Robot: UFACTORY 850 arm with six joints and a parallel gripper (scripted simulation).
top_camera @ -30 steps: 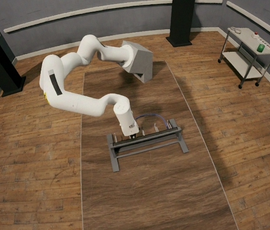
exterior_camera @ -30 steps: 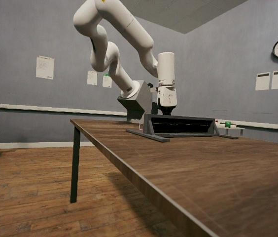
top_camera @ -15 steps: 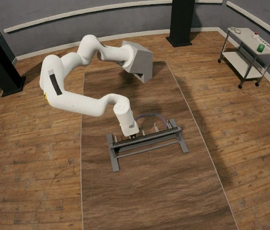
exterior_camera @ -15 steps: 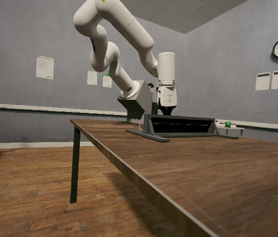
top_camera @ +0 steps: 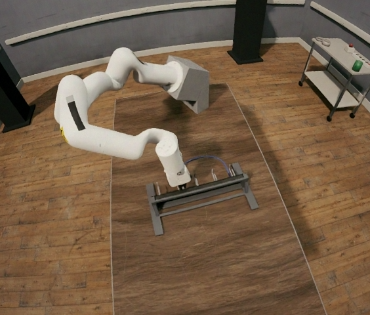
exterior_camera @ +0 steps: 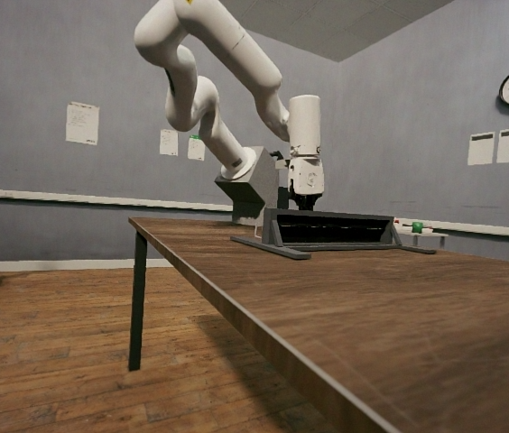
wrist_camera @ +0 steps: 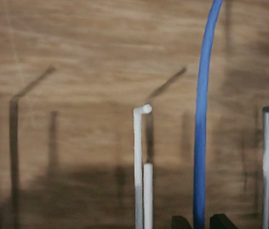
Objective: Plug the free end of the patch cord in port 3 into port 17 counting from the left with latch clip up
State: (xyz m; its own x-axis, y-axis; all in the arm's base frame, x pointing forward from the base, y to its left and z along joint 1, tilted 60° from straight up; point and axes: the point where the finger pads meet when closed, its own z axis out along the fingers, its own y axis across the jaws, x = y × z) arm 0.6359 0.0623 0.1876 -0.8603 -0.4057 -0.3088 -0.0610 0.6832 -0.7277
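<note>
Now: hand 20 mm short of the white plug and 10 mm above it.
</note>
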